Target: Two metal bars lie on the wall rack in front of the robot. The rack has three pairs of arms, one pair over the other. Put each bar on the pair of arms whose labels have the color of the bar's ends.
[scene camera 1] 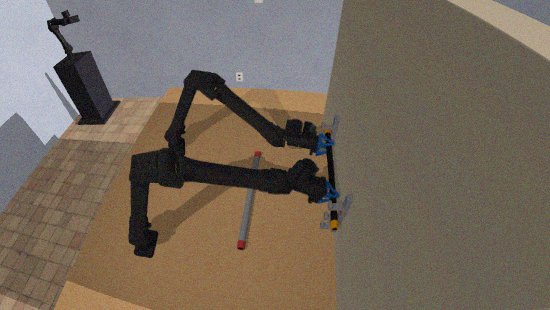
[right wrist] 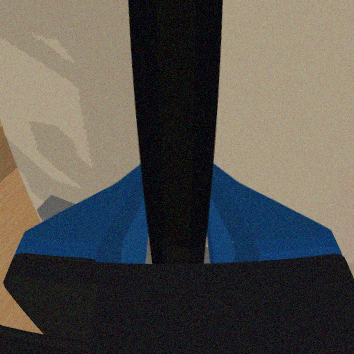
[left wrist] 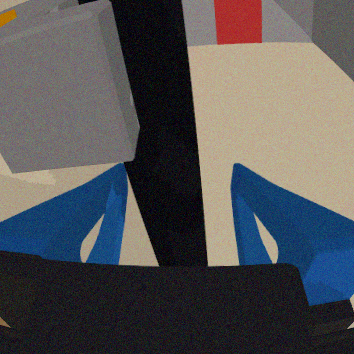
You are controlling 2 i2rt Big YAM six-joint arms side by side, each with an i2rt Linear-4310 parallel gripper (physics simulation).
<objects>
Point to a beige wall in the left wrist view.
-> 272, 106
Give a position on a black bar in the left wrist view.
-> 164, 175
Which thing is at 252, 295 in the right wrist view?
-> My right gripper.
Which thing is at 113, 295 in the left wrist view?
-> My left gripper.
</objects>
